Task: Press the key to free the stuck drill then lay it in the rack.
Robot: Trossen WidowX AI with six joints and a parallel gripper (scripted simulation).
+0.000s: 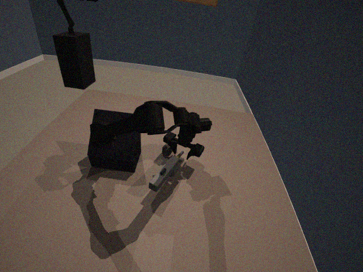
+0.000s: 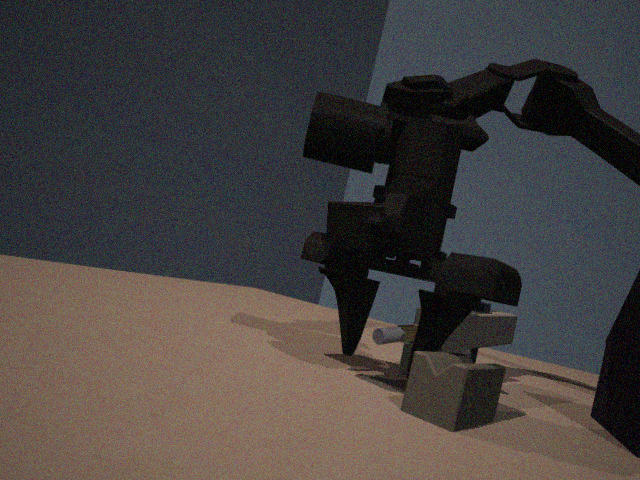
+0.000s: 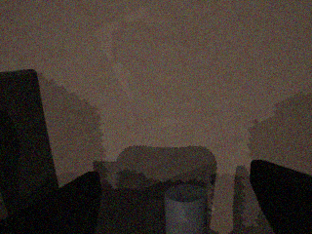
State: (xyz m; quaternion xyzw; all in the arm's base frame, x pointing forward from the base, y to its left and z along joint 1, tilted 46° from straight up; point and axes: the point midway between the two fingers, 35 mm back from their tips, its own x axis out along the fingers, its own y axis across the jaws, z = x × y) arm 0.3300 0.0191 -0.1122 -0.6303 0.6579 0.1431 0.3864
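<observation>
Now: the drill 2 cm behind my gripper tip, 5 cm to the right of it and 3 cm above it. Round my gripper tip: rack (7 cm behind, 4 cm to the left, 1 cm above); then dark key (6 cm behind, 17 cm to the right, 4 cm above); then grey housing block (5 cm behind, 15 cm to the right, 4 cm above).
</observation>
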